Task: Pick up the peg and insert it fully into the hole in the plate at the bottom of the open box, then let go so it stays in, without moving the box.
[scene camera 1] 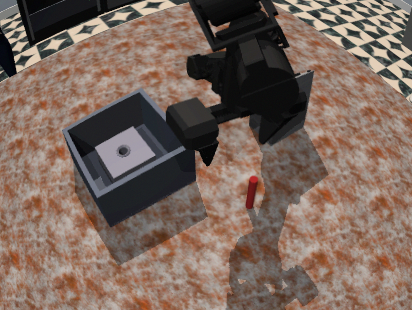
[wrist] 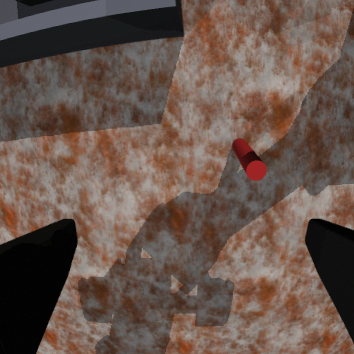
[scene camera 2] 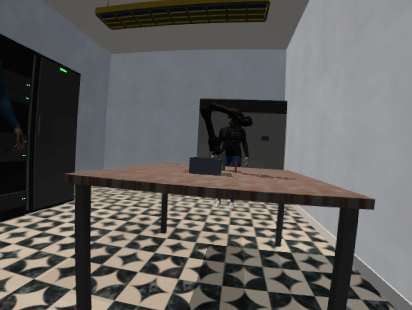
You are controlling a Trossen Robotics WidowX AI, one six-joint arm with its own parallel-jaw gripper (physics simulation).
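Seen in the pictures: gripper, fingertip midpoint: (scene camera 1: pixel 235 152) (wrist: pixel 194 231) (scene camera 2: pixel 236 149); arm's base, link origin: (scene camera 2: pixel 220 153).
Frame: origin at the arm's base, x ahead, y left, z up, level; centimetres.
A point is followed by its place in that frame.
The red peg (scene camera 1: pixel 251 192) {x 18.9, y 10.6, z -7.5 cm} (scene camera 2: pixel 236 167) {x 19.0, y 10.6, z -8.9 cm} (wrist: pixel 249 159) {x 18.6, y 9.6, z -5.2 cm} stands upright on the table, apart from the box. The open dark grey box (scene camera 1: pixel 152 190) {x 30.6, y -1.2, z -8.6 cm} (scene camera 2: pixel 205 166) {x 39.7, y -11.1, z -7.9 cm} (wrist: pixel 90 47) {x 30.1, y -1.2, z -12.2 cm} stands to the peg's left in the first scene view. On its bottom lies the pale plate (scene camera 1: pixel 117 164) {x 32.8, y -8.8, z -6.9 cm} with a round, empty hole (scene camera 1: pixel 123 150) {x 29.8, y -11.5, z -7.8 cm}. My gripper (scene camera 1: pixel 236 153) {x 22.3, y 9.3, z 4.0 cm} (wrist: pixel 194 231) {x 22.3, y 9.3, z 4.0 cm} is open and empty, pointing down above the table. In the wrist view the peg shows beyond the fingertips, right of the middle between them. The gripper's outline is too small and dark to tell in the second scene view.
A grey block (scene camera 1: pixel 306 105) {x -4.5, y 4.3, z -6.0 cm} stands behind the arm in the first scene view, partly hidden by it. The arm's shadow falls across the table (scene camera 1: pixel 350 225) {x 7.2, y 28.1, z -12.7 cm} (scene camera 2: pixel 150 176) {x 63.8, y -37.8, z -12.7 cm} beside the peg. A person in dark clothes (scene camera 2: pixel 241 137) stands beyond the table.
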